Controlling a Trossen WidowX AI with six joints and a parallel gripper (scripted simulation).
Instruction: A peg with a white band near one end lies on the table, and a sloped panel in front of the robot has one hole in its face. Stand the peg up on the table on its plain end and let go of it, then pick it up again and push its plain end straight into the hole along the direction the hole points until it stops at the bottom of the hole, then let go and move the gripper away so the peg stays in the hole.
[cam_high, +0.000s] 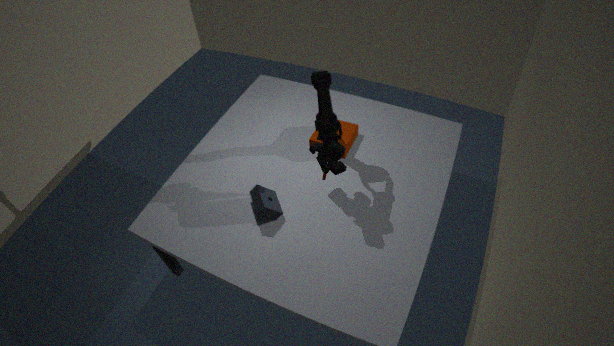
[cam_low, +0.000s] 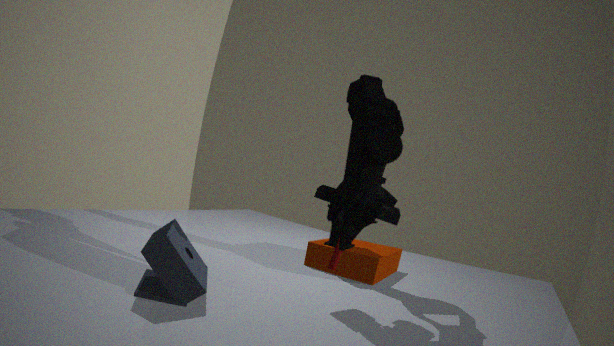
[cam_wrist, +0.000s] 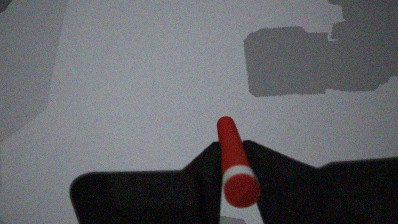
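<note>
Now: gripper tip 22 cm to the left of the sloped panel, 18 cm short of it and 6 cm above it. Also, from my gripper tip: red peg 2 cm above.
</note>
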